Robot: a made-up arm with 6 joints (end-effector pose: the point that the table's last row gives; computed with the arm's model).
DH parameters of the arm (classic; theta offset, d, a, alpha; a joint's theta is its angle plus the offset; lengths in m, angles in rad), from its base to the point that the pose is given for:
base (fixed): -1.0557 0 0.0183 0
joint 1: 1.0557 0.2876 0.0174 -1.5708
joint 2: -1.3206 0 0.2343 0
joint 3: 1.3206 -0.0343 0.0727 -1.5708
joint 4: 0 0.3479 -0.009 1.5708
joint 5: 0 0.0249 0.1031 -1.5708
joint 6: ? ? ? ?
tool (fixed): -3.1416 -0.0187 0 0
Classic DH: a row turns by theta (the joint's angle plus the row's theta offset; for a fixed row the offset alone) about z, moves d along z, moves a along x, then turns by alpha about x.
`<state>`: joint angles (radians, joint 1 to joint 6).
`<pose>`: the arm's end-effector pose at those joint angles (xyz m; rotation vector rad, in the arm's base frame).
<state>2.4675 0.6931 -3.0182 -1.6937 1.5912 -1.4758</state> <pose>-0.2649 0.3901 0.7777 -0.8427 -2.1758 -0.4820</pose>
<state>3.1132 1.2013 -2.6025 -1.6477 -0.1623 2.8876</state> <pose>-0.6730 -0.0918 0.2913 -1.1567 0.7836 1.3383</pose>
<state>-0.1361 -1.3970 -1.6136 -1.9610 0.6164 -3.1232</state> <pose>-0.1735 0.0008 0.8872 2.1091 -0.4857 -0.4177</pose>
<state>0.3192 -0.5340 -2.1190 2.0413 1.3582 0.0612</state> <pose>0.0301 0.0191 0.9831 0.2138 0.6388 0.7271</pose>
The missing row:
joint 6: -1.5708 0.1011 0.0161 -1.5708
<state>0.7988 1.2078 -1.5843 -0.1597 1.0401 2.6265</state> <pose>0.3528 0.3092 -0.1452 0.1881 -1.3226 2.5037</pose>
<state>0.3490 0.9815 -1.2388 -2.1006 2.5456 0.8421</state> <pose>0.4711 -0.0493 0.0813 1.5991 1.2470 1.6352</pose>
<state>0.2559 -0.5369 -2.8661 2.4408 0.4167 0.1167</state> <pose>-0.2085 -0.1617 0.9513 0.8733 0.5021 1.1864</pose>
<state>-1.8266 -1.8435 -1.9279 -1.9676 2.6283 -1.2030</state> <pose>-0.0225 0.4913 0.4595 -0.6251 -0.9246 1.8035</pose>
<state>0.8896 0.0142 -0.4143 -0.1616 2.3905 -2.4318</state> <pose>0.1422 0.0548 0.1626 -0.8587 0.8208 2.5275</pose>
